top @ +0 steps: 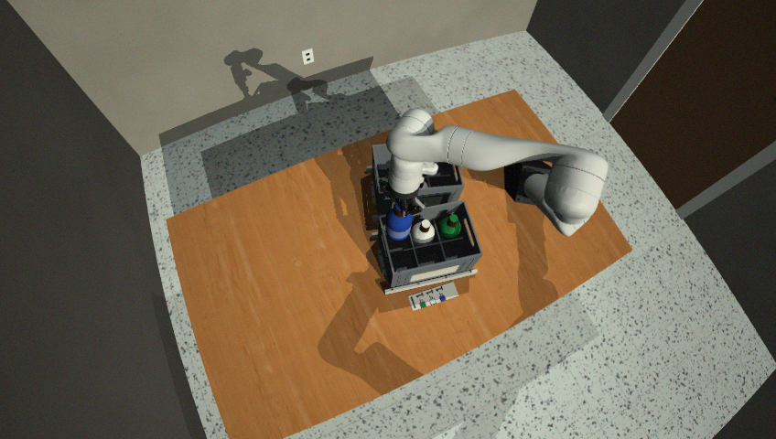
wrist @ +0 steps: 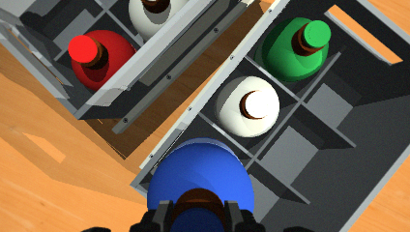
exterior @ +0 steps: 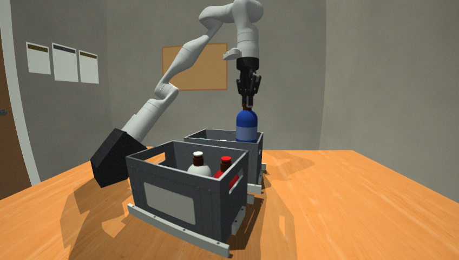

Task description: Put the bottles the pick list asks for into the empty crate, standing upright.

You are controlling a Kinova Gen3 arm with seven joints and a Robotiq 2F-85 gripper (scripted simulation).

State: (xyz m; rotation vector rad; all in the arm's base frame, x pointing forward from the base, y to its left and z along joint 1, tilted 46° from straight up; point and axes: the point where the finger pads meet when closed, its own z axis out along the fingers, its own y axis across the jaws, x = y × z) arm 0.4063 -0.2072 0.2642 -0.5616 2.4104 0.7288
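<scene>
Right now my hand is 70 mm above the blue bottle. Also, from my hand: red bottle: 30 mm behind, 160 mm to the right, 220 mm below; green bottle: 180 mm behind, 20 mm to the left, 220 mm below; pick list: 70 mm behind, 190 mm to the left, 300 mm below.
</scene>
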